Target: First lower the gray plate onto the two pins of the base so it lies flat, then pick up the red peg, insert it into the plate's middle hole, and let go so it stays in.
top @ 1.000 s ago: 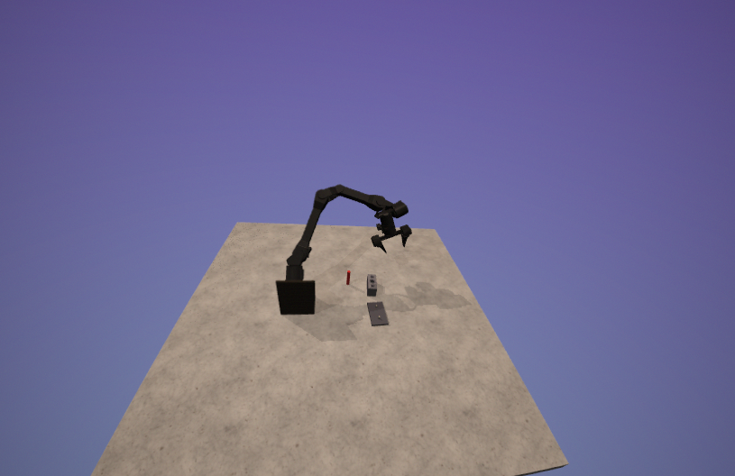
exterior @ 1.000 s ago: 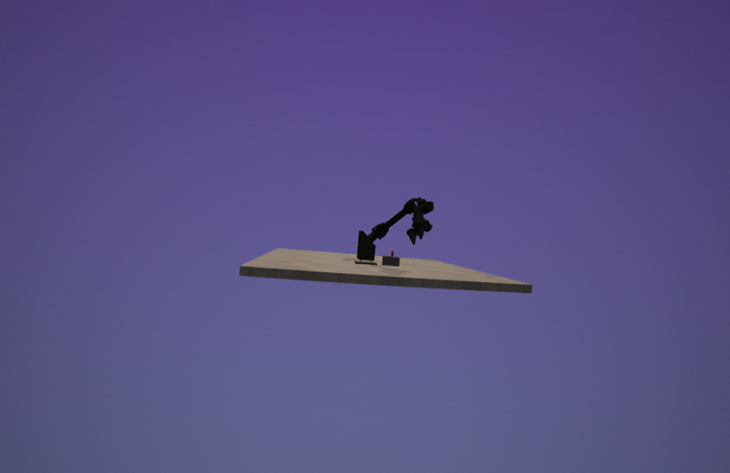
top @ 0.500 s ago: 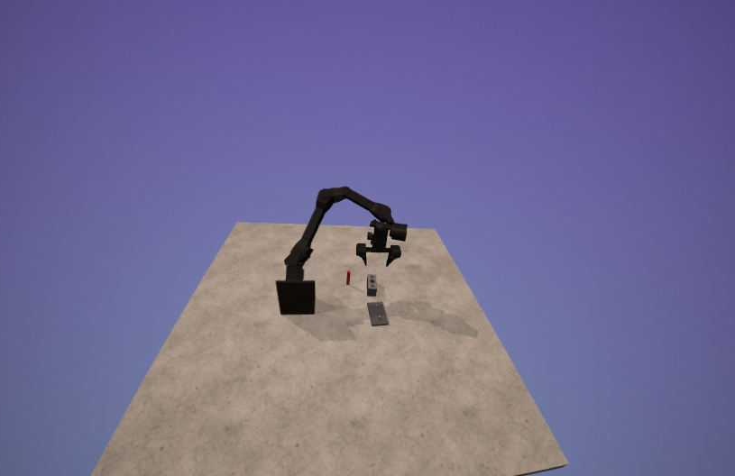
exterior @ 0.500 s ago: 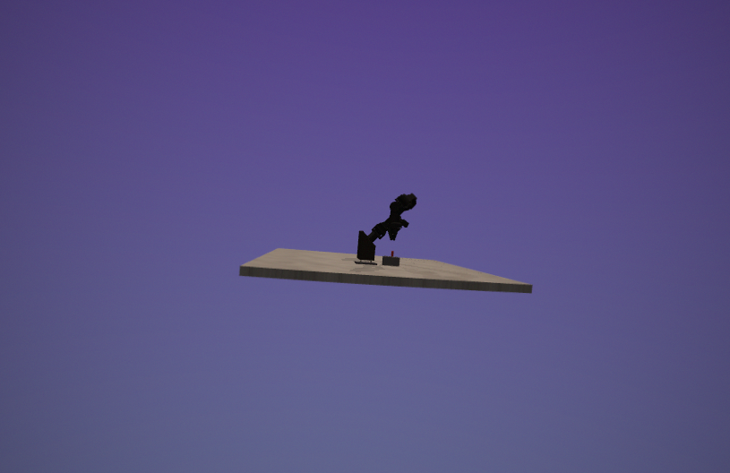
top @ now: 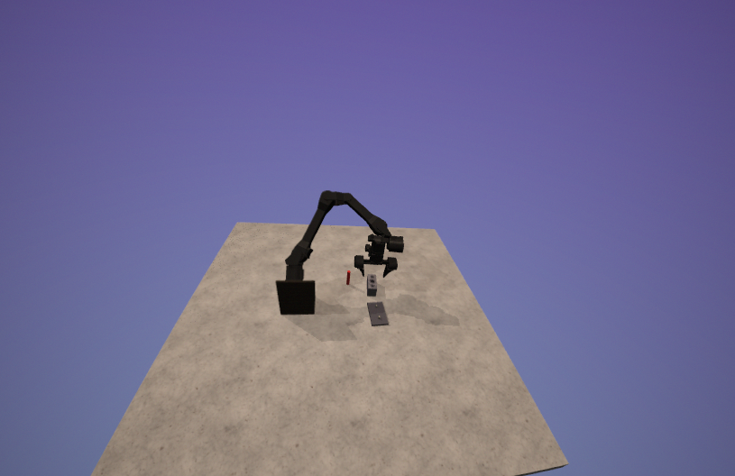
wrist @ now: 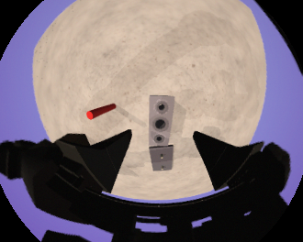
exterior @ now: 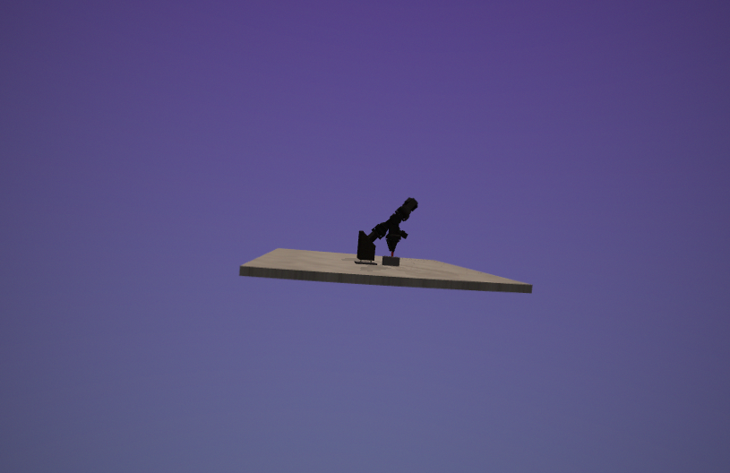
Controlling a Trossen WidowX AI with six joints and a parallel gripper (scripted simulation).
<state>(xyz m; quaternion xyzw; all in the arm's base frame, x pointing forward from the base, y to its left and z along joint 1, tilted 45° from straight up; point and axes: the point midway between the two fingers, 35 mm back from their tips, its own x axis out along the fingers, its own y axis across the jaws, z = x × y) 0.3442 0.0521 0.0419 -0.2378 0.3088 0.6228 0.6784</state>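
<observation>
The gray plate is 40 mm below my gripper tip. Also, from my gripper tip: red peg: 110 mm behind, 40 mm to the left, 40 mm below.
</observation>
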